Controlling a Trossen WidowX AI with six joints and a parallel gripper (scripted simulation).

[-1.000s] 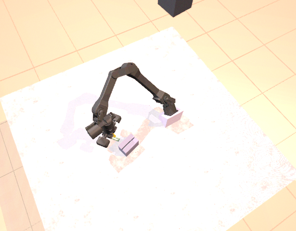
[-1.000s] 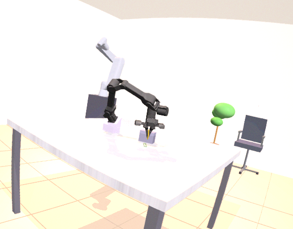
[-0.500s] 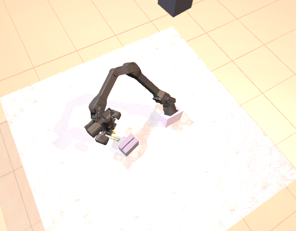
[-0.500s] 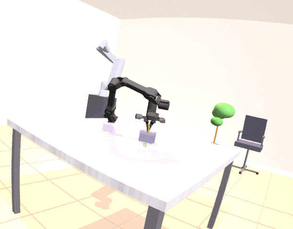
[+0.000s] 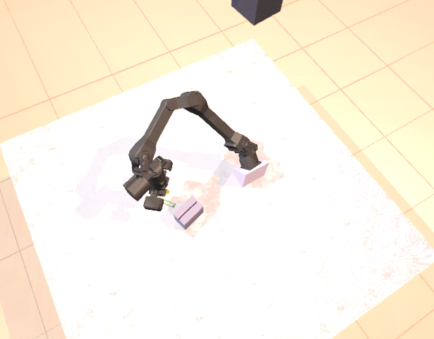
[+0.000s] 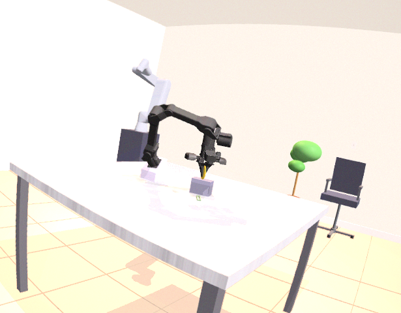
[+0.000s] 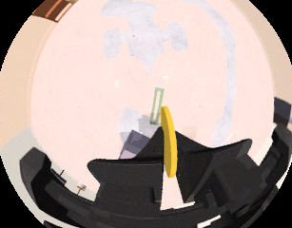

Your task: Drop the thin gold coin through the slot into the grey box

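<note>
Right now the gold coin is 2 cm above my gripper tip.
</note>
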